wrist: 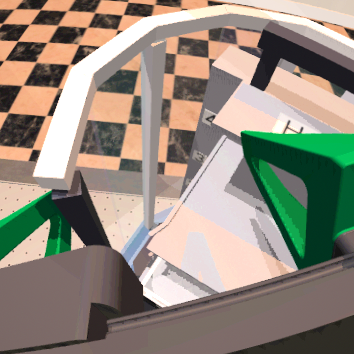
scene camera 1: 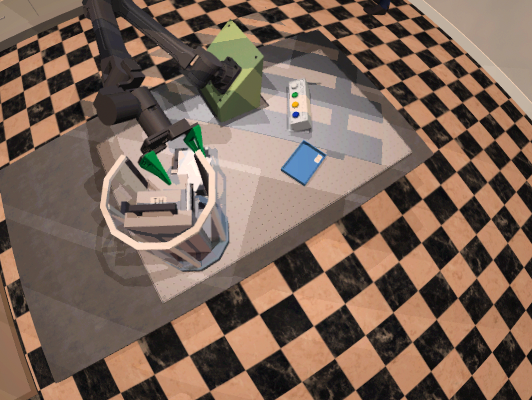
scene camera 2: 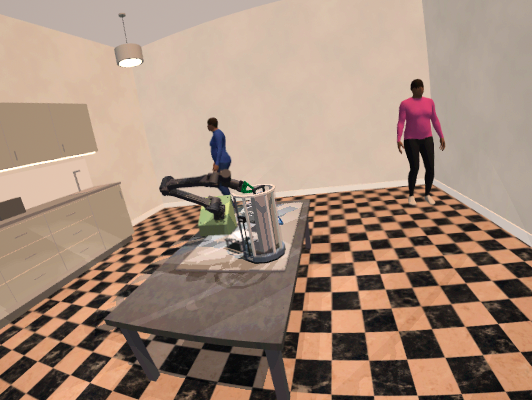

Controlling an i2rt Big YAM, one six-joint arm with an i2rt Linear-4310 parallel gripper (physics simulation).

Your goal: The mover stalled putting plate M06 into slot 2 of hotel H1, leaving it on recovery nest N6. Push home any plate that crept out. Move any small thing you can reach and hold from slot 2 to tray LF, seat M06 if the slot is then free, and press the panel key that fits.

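Places are measured from the arm's base along level axes (x ahead, y left, z up), in centimetres.
Pixels of known places: gripper, fingertip midpoint: (wrist: 149,170) (scene camera 1: 188,172); arm's base, link origin: (scene camera 1: 227,75) (scene camera 2: 219,212).
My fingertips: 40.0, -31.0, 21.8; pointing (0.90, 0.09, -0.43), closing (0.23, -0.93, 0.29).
Note:
For each thing: its middle in the pictures, then the offset to it from my fingertips, as dx, dy, dz. "spot": a spot on its surface instead.
- round cage, body centre: (wrist: 221,246) (scene camera 1: 176,216) (scene camera 2: 258,221) +1.0, -7.7, -16.2
- Hotel H1, surface spot: (wrist: 232,117) spot: +3.4, -4.3, +0.7
- pale sloping shelf, body centre: (wrist: 247,218) (scene camera 1: 166,196) -0.2, -6.7, -5.1
- white plate, body centre: (wrist: 224,248) -1.1, -6.2, -9.6
- blue tray, body centre: (scene camera 1: 304,162) -0.4, +40.1, -36.0
- white key panel, body centre: (scene camera 1: 299,104) -21.6, +53.3, -32.7
- dark front post, body centre: (wrist: 112,267) (scene camera 1: 207,186) -1.9, +3.4, -15.7
- black handle, surface spot: (wrist: 310,55) (scene camera 1: 161,204) spot: +5.1, -7.7, +4.2
My gripper (scene camera 1: 186,169) (scene camera 2: 248,188) (wrist: 149,170) is open and empty, its green fingers high at the open side of the round cage (scene camera 1: 160,246) (wrist: 64,131). Hotel H1 (scene camera 1: 157,220) (wrist: 232,117) stands upright inside the cage; its slot marks 4 and 3 show in the wrist view. A pale sloping shelf (wrist: 200,210) juts from its front, below the gripper. Part of a white plate (wrist: 182,285) shows under that shelf; its label is hidden. Slot 2's inside and any small thing in it are hidden. A blue tray (scene camera 1: 301,164) and a white key panel (scene camera 1: 301,119) stand farther right.
The cage's pale posts (wrist: 151,135) and dark front post (wrist: 80,207) stand close to the fingers. A black handle (scene camera 1: 150,208) (wrist: 310,55) tops the hotel. A green block (scene camera 1: 240,75) (scene camera 2: 217,220) stands near the arm. Two people stand beyond the table (scene camera 2: 210,315).

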